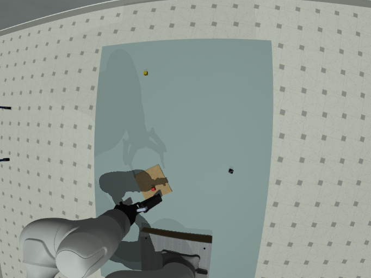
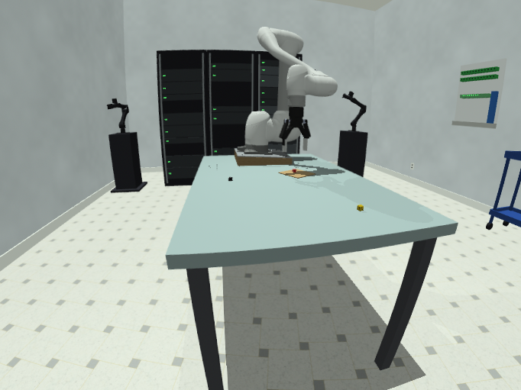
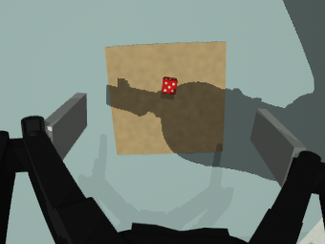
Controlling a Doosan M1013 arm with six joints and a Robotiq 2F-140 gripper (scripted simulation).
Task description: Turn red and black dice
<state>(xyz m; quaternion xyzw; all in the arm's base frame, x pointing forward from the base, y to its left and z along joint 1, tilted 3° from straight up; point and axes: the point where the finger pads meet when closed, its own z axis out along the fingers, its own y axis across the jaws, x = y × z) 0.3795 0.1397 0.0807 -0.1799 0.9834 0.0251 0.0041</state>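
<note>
Now: hand 110 mm short of the black die, 340 mm to the left of it and 120 mm above it. Round my hand: tan mat 20 mm ahead, 10 mm to the left, 130 mm below; then yellow die 540 mm ahead, 60 mm to the left, 120 mm below; then red die 120 mm below.
</note>
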